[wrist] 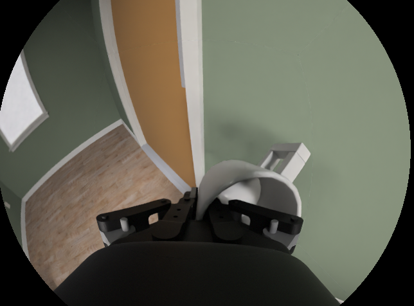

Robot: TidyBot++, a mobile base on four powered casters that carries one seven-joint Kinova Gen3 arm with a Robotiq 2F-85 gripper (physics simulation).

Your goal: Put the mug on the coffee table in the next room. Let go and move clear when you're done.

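Observation:
A white mug with a square handle is at the lower middle right of the wrist view, its open rim facing the camera and its handle pointing up and to the right. My gripper is shut on the mug's wall: one finger is outside the mug and the other is inside it. The lower part of the mug is hidden behind the gripper. The coffee table does not show in this view.
A green wall fills the right side, close behind the mug. An orange-brown door panel with a white frame stands left of it. Wood floor and a window show at the left.

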